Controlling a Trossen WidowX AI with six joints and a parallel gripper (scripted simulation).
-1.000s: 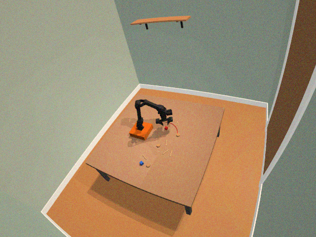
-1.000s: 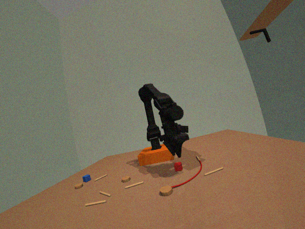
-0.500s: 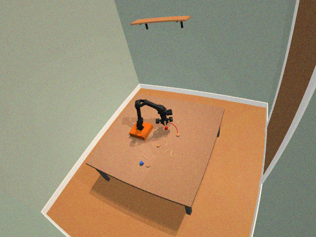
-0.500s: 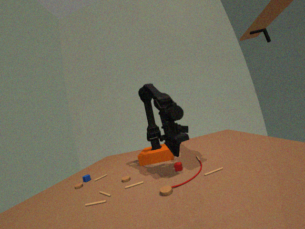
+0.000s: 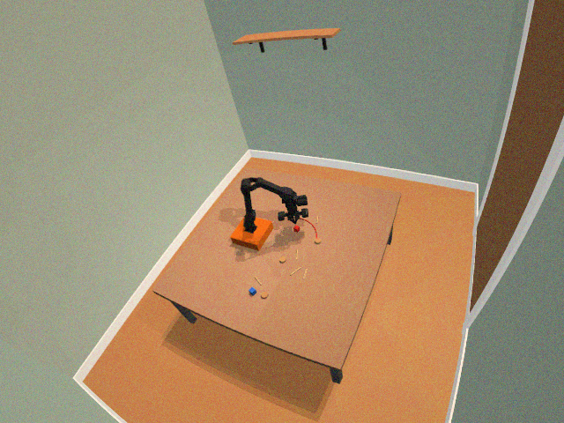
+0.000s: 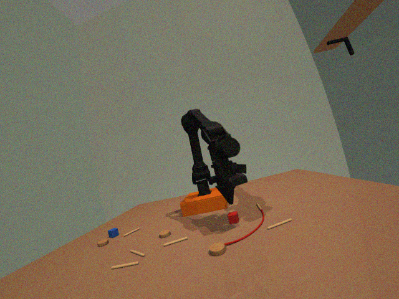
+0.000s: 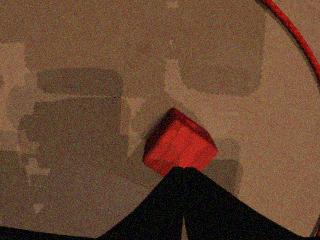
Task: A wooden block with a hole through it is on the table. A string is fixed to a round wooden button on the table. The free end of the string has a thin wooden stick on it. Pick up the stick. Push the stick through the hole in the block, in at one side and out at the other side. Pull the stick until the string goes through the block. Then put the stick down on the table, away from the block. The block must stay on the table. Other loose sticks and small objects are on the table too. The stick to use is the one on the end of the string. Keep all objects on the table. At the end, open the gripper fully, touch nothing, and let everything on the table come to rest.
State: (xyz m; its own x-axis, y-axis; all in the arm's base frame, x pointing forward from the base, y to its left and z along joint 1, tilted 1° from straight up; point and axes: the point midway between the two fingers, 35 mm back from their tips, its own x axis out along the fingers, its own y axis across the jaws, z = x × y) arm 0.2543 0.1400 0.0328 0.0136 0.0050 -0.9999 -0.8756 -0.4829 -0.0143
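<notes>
Now: gripper tip 50 mm above the red block. From my gripper tip the other things lie so: thin stick: 70 mm behind, 90 mm to the left, 60 mm below; then blue cube: 20 mm behind, 520 mm to the right, 40 mm below; then round wooden button: 170 mm ahead, 40 mm to the right, 50 mm below.
</notes>
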